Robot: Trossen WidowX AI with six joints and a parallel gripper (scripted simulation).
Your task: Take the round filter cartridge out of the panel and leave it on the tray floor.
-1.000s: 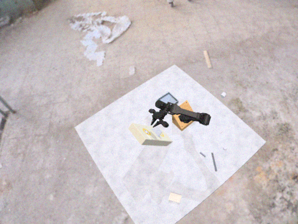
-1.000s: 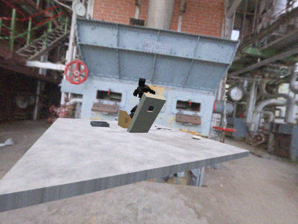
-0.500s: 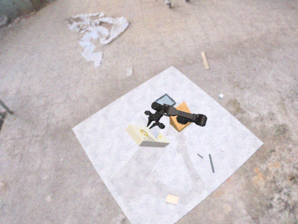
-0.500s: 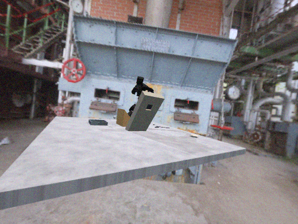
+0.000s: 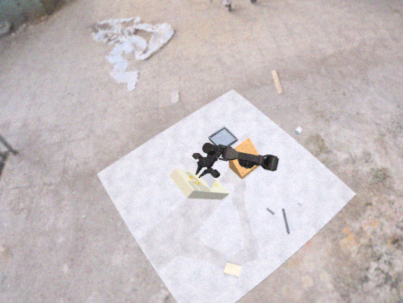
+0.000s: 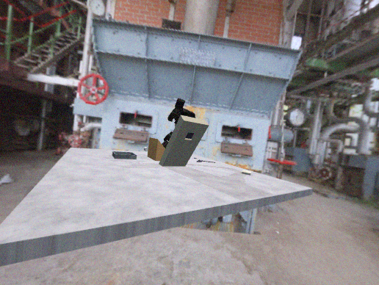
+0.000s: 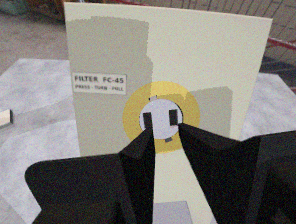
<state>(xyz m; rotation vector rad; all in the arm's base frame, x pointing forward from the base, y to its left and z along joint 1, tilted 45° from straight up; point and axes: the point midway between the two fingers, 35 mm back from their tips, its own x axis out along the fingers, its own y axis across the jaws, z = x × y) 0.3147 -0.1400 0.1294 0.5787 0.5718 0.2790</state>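
Now: the round filter cartridge 40 mm ahead of my gripper tip and 30 mm below it. The rest, counted from my gripper tip: tan tile: 150 mm ahead, 490 mm to the left, 270 mm below; beige service panel: 10 mm behind, 100 mm below; blue-grey tray: 400 mm behind, 270 mm to the right, 270 mm below.
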